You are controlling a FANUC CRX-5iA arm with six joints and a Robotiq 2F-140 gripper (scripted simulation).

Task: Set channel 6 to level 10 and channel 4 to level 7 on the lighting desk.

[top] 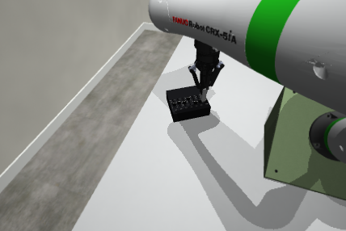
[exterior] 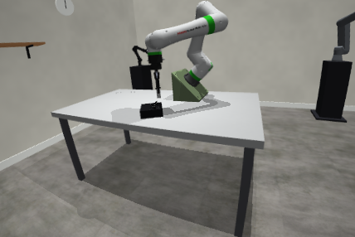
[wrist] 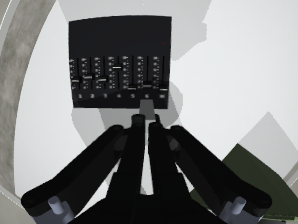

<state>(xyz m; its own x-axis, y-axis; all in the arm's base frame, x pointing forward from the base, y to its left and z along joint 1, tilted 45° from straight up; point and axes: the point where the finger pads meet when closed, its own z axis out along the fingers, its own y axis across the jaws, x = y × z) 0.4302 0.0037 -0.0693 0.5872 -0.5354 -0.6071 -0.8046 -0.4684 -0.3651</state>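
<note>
Now: hand 10 mm past the fader cap, 30 mm to the left of it and 60 mm above it.
</note>
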